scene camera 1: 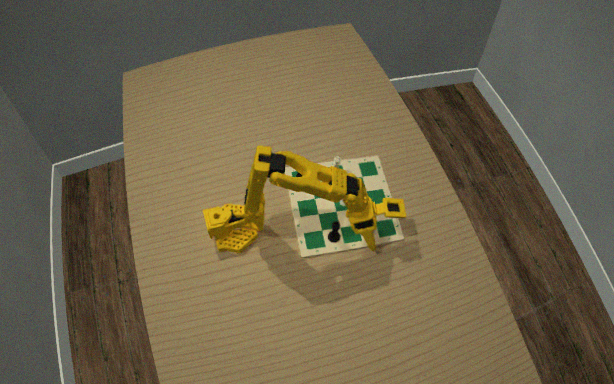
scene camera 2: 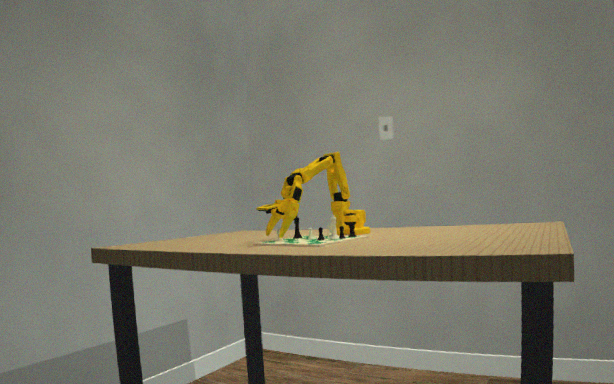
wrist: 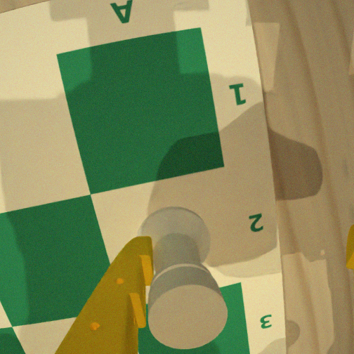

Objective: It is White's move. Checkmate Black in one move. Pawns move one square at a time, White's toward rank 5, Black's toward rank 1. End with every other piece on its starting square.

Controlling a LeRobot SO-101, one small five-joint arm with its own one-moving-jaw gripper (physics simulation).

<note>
In view: a chessboard (scene camera 1: 313, 216) and a white rook (wrist: 184, 301).
The chessboard shows as well in the wrist view (wrist: 116, 116).
</note>
